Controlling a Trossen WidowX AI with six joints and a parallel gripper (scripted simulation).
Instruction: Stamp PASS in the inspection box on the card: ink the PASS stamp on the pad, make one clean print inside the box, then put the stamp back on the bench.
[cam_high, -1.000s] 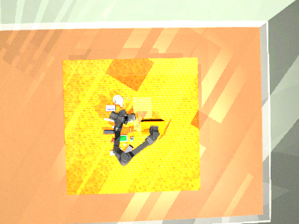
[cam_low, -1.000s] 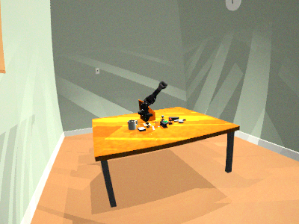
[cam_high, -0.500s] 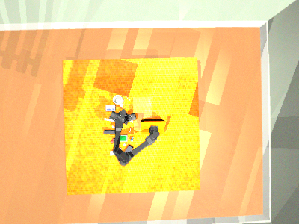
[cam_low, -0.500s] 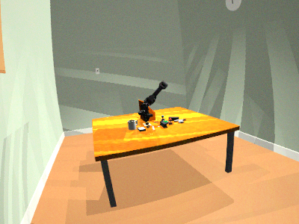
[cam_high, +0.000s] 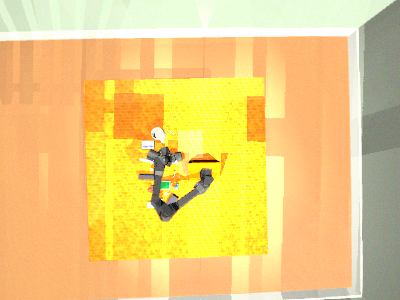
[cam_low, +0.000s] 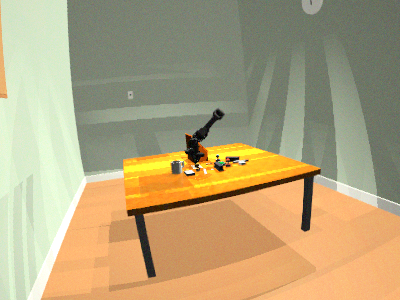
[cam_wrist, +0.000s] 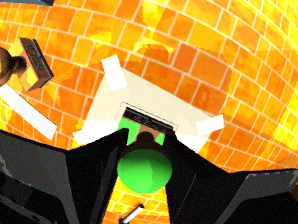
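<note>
Now: gripper tip right at the green-topped stamp. From my gripper tip the other things lie so: white mug 15 cm to the right, 8 cm ahead, 1 cm above; white card 3 cm below; green flat pad 20 cm to the left, 3 cm ahead, 2 cm below.
</note>
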